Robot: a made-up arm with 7 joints. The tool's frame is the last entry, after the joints. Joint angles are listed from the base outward.
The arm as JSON. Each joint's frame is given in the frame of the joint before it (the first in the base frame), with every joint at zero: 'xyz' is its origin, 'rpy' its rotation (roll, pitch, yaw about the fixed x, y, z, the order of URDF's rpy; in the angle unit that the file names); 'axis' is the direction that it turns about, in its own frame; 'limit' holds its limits. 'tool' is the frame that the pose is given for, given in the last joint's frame.
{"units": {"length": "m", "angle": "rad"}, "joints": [
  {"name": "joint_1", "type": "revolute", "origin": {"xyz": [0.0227, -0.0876, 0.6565], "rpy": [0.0, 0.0, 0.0]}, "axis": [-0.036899, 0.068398, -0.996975], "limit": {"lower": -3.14, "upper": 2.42}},
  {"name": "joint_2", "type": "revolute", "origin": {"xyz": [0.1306, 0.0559, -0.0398], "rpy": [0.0, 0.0, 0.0]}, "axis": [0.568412, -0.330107, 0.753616], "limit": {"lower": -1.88, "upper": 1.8}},
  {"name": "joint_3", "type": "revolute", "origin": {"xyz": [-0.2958, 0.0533, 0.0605], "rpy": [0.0, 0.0, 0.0]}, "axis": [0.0, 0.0, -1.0], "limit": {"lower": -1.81, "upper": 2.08}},
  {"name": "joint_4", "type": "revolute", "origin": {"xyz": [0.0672, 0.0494, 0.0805], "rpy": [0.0, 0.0, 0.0]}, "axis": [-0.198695, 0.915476, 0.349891], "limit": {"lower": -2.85, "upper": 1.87}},
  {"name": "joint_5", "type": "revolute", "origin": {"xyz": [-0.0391, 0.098, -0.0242], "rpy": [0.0, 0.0, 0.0]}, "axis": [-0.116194, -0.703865, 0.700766], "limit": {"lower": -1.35, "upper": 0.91}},
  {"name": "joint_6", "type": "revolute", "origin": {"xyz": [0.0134, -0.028, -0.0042], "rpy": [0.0, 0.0, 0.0]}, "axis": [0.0, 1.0, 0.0], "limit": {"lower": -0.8, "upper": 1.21}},
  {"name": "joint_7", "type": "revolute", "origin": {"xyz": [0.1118, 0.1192, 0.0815], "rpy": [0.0, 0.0, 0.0]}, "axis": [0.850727, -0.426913, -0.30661], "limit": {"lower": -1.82, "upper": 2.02}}
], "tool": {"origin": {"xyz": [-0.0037, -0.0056, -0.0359], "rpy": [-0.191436, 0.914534, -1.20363]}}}
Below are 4 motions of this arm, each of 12 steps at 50 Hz.
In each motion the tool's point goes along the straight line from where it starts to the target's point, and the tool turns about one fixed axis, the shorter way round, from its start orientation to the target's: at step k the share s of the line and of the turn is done. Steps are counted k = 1, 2, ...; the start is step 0. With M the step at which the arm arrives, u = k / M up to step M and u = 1 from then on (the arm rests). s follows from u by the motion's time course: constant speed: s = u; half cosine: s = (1 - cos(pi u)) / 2; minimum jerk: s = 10 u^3 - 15 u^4 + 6 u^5.
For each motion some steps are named. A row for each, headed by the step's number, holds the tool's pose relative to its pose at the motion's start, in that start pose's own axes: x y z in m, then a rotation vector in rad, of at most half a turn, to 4 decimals.
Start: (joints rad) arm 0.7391 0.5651 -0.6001 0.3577 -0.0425 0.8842 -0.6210
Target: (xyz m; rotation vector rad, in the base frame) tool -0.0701 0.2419 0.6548 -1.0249 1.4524 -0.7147
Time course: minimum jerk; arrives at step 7
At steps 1, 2, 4, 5, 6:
1: -0.0003 -0.0002 0.0004 0.0011 0.0010 0.0006
2: -0.0016 -0.0010 0.0023 0.0070 0.0064 0.0037
4: -0.0068 -0.0043 0.0101 0.0307 0.0279 0.0164
5: -0.0092 -0.0058 0.0136 0.0415 0.0378 0.0221
6: -0.0105 -0.0066 0.0156 0.0474 0.0432 0.0253

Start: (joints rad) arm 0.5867 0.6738 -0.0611 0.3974 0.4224 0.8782 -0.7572
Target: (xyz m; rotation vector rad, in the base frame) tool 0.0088 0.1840 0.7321 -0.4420 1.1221 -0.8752
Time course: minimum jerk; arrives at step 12
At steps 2, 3, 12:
2: 0.0004 -0.0010 0.0025 0.0177 0.0073 0.0016
3: 0.0013 -0.0029 0.0072 0.0517 0.0212 0.0047
12: 0.0121 -0.0276 0.0696 0.4993 0.2043 0.0450

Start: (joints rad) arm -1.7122 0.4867 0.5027 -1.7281 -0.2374 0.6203 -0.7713
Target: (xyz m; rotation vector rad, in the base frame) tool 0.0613 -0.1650 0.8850 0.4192 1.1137 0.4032
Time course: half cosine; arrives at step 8
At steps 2, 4, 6, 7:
2: 0.0018 -0.0010 0.0039 0.0014 0.0041 0.0082
4: 0.0063 -0.0034 0.0133 0.0046 0.0141 0.0279
6: 0.0107 -0.0058 0.0227 0.0079 0.0241 0.0476
7: 0.0121 -0.0065 0.0256 0.0089 0.0271 0.0537

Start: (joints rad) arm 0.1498 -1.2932 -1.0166 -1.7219 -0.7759 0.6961 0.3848
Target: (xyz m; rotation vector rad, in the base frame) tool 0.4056 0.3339 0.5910 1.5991 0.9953 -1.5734
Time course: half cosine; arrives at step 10
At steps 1, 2, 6, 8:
1: 0.0004 -0.0005 0.0004 0.0008 -0.0005 -0.0017
2: 0.0015 -0.0020 0.0014 0.0032 -0.0021 -0.0065
6: 0.0104 -0.0135 0.0096 0.0218 -0.0143 -0.0444
8: 0.0144 -0.0187 0.0133 0.0301 -0.0197 -0.0614

